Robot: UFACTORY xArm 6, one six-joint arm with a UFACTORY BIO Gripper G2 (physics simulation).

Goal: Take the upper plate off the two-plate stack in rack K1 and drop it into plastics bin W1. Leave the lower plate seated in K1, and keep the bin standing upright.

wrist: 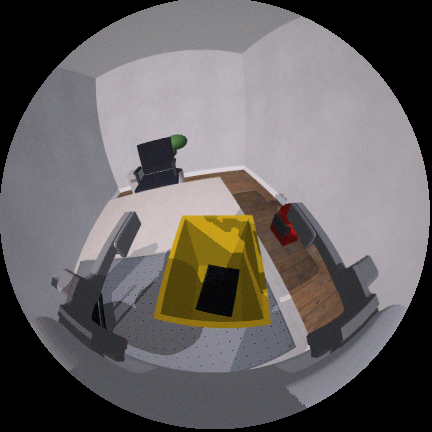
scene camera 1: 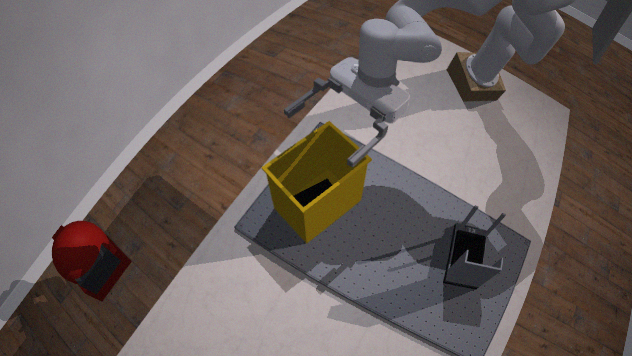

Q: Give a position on a yellow bin W1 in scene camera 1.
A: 322,154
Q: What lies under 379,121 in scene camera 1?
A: My gripper.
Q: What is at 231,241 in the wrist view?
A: A yellow bin W1.
